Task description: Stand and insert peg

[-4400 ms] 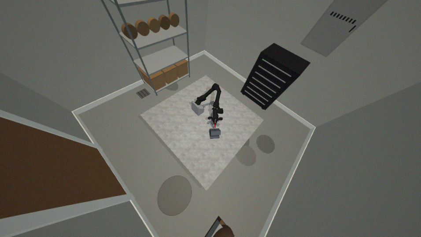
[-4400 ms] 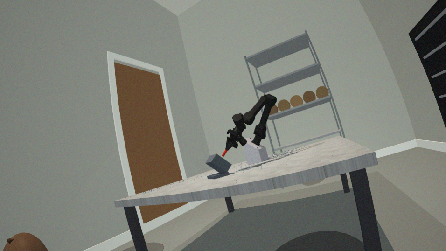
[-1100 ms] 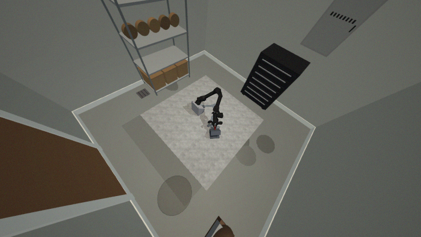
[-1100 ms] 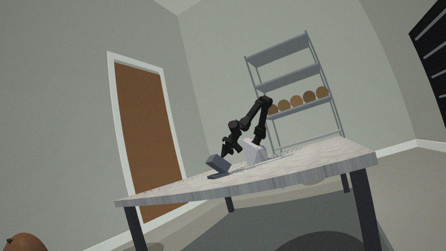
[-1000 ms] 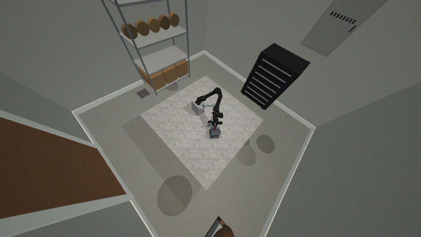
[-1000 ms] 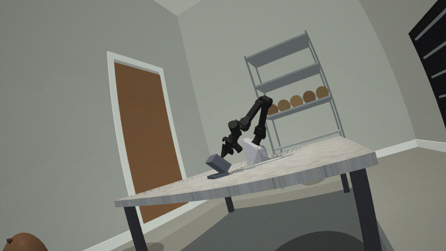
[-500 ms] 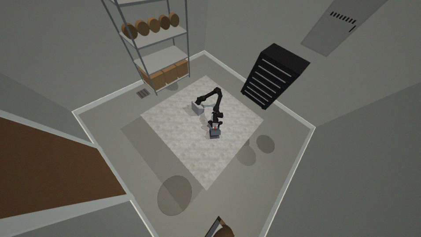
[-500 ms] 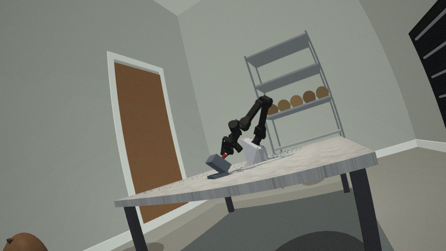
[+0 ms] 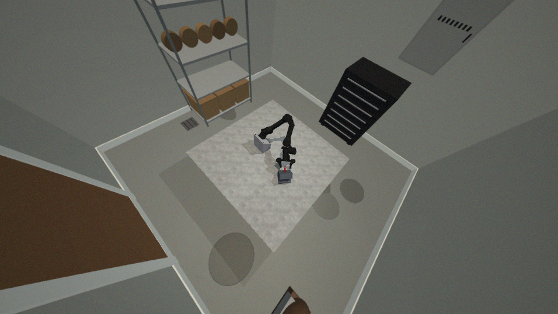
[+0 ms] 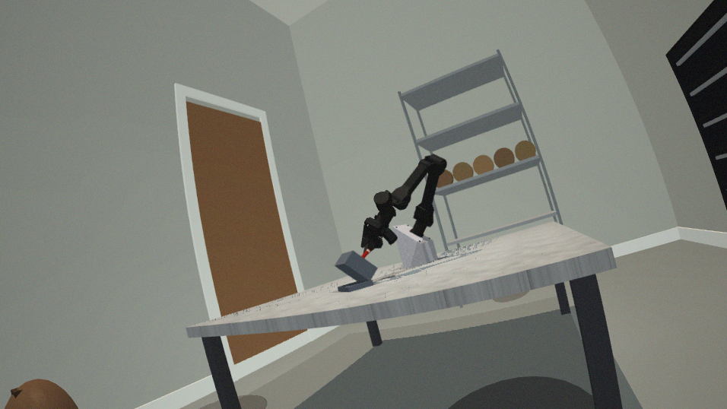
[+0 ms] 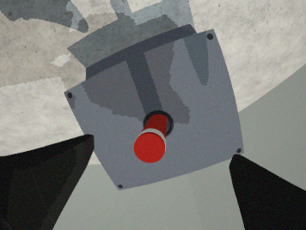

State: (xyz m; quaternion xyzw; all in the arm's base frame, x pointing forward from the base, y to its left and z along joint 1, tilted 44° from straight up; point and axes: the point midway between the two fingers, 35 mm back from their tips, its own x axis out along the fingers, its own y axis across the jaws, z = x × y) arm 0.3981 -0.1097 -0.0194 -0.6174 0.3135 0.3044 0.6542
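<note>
My gripper tip is now 10 mm past the red peg and 10 mm above it. From my gripper tip the other things lie so: panel: 30 mm ahead, 30 mm to the right, 50 mm below.
</note>
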